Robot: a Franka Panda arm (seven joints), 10 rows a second.
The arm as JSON. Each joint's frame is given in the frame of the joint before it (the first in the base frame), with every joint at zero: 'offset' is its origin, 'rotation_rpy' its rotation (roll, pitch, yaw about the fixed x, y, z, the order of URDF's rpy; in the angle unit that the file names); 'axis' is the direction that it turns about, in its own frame. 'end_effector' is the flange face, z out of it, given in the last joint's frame.
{
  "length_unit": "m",
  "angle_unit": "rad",
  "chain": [
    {
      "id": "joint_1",
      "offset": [
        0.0,
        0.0,
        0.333
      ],
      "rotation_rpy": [
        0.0,
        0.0,
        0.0
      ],
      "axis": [
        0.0,
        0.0,
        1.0
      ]
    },
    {
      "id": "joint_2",
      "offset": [
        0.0,
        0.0,
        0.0
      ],
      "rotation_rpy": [
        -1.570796,
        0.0,
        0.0
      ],
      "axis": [
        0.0,
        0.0,
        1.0
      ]
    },
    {
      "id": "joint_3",
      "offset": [
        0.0,
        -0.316,
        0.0
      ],
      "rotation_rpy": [
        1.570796,
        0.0,
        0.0
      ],
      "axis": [
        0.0,
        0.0,
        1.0
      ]
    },
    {
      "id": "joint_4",
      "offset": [
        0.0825,
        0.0,
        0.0
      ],
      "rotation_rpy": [
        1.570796,
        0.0,
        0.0
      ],
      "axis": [
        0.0,
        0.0,
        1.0
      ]
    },
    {
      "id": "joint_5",
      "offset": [
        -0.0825,
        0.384,
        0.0
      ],
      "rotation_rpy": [
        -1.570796,
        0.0,
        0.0
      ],
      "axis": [
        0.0,
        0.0,
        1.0
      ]
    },
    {
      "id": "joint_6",
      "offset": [
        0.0,
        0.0,
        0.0
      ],
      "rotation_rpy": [
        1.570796,
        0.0,
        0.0
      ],
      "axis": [
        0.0,
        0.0,
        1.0
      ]
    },
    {
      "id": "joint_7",
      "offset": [
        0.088,
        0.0,
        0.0
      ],
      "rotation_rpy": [
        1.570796,
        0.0,
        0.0
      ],
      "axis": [
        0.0,
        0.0,
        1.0
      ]
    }
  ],
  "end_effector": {
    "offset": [
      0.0,
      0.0,
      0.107
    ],
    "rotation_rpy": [
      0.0,
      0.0,
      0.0
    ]
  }
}
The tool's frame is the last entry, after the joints.
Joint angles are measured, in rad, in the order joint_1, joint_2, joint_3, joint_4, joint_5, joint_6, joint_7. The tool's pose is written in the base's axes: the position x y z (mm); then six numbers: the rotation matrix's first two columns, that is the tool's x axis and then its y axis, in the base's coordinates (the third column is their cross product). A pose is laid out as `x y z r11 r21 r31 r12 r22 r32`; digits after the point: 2 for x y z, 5 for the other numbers.
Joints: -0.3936, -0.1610, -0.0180, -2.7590, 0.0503, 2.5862, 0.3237
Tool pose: 354.15 -155.29 264.10 0.71237 -0.70149 -0.02104 -0.70180 -0.71199 -0.02341
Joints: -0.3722, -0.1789, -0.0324, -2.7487, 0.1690, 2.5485, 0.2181
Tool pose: 355.71 -154.13 271.36 0.72313 -0.68899 -0.04883 -0.69024 -0.71819 -0.08821
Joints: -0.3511, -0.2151, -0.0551, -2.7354, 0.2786, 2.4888, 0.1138
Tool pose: 356.47 -153.65 285.14 0.73843 -0.67055 -0.07131 -0.67178 -0.72231 -0.16426
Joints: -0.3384, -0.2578, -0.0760, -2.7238, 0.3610, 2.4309, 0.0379
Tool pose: 356.28 -153.79 301.39 0.74993 -0.65661 -0.08049 -0.65436 -0.71845 -0.23587
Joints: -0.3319, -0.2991, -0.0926, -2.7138, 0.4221, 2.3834, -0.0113
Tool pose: 355.81 -154.27 317.67 0.75568 -0.65010 -0.07951 -0.64042 -0.70804 -0.29755
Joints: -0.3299, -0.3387, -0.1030, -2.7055, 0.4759, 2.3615, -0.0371
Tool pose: 356.31 -155.83 334.85 0.74881 -0.66005 -0.06018 -0.63456 -0.68775 -0.35261
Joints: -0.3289, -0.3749, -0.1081, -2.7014, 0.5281, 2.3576, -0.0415
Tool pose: 356.76 -156.84 350.53 0.72781 -0.68470 -0.03840 -0.63861 -0.65629 -0.40182
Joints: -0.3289, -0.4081, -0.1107, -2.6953, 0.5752, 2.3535, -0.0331
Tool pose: 357.41 -157.49 366.01 0.70112 -0.71266 -0.02341 -0.64501 -0.61989 -0.44689
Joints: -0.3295, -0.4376, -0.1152, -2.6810, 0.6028, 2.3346, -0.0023
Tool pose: 358.47 -158.51 382.59 0.67160 -0.74051 -0.02461 -0.65683 -0.57968 -0.48223
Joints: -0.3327, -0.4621, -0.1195, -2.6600, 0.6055, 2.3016, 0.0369
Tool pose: 359.45 -159.83 399.23 0.65122 -0.75813 -0.03395 -0.66702 -0.55047 -0.50206
